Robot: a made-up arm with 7 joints.
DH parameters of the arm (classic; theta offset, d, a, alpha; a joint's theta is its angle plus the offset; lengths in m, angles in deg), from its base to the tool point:
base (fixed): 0 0 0 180
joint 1: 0 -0.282 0 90
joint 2: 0 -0.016 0 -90
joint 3: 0 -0.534 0 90
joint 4: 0 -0.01 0 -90
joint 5: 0 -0.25 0 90
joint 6: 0 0 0 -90
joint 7: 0 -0.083 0 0
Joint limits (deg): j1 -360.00..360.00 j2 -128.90..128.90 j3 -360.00..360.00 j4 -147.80..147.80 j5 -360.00..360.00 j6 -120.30..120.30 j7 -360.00..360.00
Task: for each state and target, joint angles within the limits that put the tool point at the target. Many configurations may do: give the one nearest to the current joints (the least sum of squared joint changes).
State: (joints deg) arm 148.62 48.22 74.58 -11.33 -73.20 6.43 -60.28
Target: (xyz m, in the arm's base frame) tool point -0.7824 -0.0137 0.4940
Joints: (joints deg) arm 162.50 67.72 70.71 41.28 -69.48 18.92 -60.28
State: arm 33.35 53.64 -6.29 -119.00 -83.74 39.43 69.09
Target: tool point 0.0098 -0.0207 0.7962
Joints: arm 33.74 37.45 -7.04 -112.33 -82.65 37.93 69.09
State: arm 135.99 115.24 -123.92 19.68 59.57 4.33 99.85
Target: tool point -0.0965 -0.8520 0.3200
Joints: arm 100.75 90.11 -124.89 15.07 59.61 2.58 99.85
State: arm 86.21 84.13 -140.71 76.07 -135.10 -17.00 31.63
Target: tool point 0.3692 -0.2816 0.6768
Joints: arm 66.49 69.09 -137.83 89.08 -135.67 -19.23 31.63
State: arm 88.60 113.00 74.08 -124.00 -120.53 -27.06 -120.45
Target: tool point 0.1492 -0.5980 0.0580
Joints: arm 103.21 124.24 75.47 -86.21 -124.69 -30.42 -120.45
